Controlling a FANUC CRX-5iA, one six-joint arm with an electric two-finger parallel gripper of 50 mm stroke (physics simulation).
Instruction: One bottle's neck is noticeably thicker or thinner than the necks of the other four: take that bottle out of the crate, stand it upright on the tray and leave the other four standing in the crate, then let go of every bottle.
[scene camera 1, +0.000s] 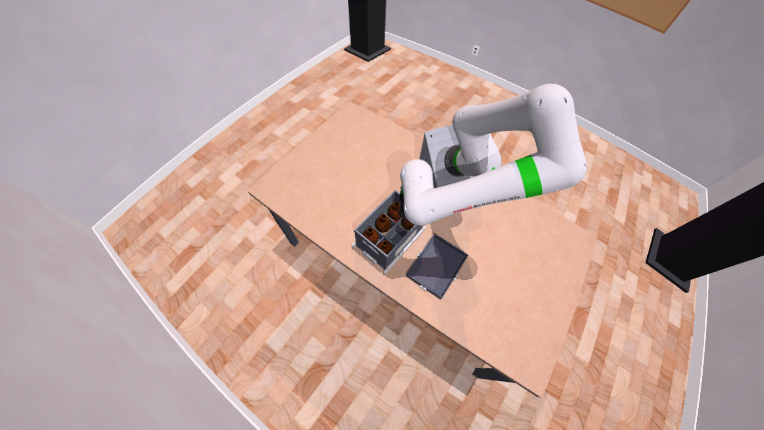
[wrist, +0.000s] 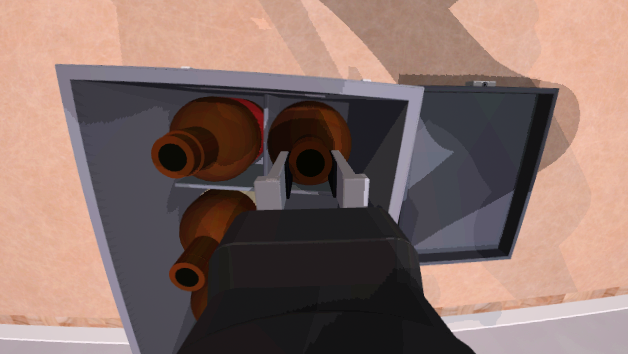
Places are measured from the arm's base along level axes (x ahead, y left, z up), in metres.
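Where they show: gripper, fingertip midpoint: (wrist: 310, 165); arm's base, origin of the base link: (scene camera 1: 458, 160).
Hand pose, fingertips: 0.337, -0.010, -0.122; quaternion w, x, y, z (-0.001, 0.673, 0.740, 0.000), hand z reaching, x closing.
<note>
Things, the pixels of their top centre, and the offset from my fingertips, as dx, dy, dz. Level surfaces: height alone.
- grey crate, middle of its top: (wrist: 244, 295) (scene camera 1: 391, 221) +0.082, -0.038, +0.041
- brown bottle, middle of its top: (wrist: 311, 163) (scene camera 1: 411, 214) -0.009, -0.001, +0.029
- second bottle, middle of its top: (wrist: 172, 157) (scene camera 1: 396, 203) -0.006, -0.083, +0.028
- third bottle, middle of its top: (wrist: 186, 277) (scene camera 1: 383, 216) +0.082, -0.084, +0.028
- table, its level: dz -0.135
A grey crate (scene camera 1: 368, 253) (wrist: 240, 77) holds five brown bottles; one compartment between two of them is empty. My gripper (wrist: 310, 165) is shut on the neck of the brown bottle (scene camera 1: 407, 224) (wrist: 310, 117) in the corner compartment on the tray side. That bottle stands inside the crate. A second bottle (scene camera 1: 395, 211) (wrist: 225, 135) with a red label stands beside it and has a collar under its lip. A third bottle (scene camera 1: 382, 223) (wrist: 212, 212) shows a slimmer-looking neck. Two more bottles, one (scene camera 1: 370, 234) and another (scene camera 1: 384, 246), stand at the far end. The arm hides the fingers in the scene view.
A dark, shallow tray (scene camera 1: 436, 267) (wrist: 470, 165) lies on the table (scene camera 1: 513, 277) close beside the crate. Crate walls and thin dividers surround the held bottle. The white arm (scene camera 1: 481, 194) reaches over the crate from its base at the back of the table.
</note>
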